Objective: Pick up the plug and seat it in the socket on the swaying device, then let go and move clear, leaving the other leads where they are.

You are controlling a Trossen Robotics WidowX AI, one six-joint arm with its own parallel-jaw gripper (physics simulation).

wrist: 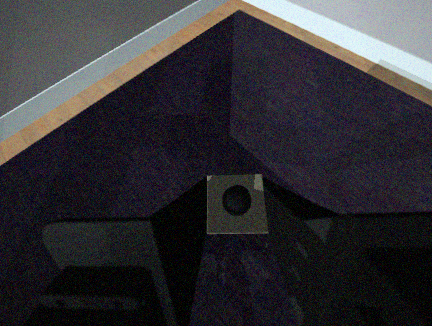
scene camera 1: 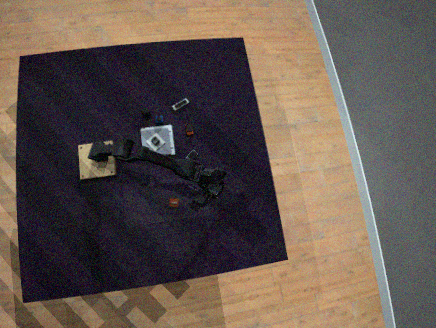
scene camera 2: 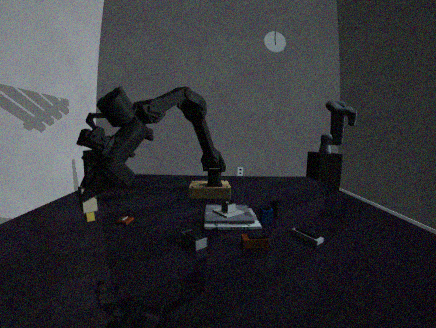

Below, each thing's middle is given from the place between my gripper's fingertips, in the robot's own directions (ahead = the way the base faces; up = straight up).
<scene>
I see my gripper 33 cm to the right of the device (scene camera 2: 228,216), 24 cm past it and 10 cm above it.
</scene>
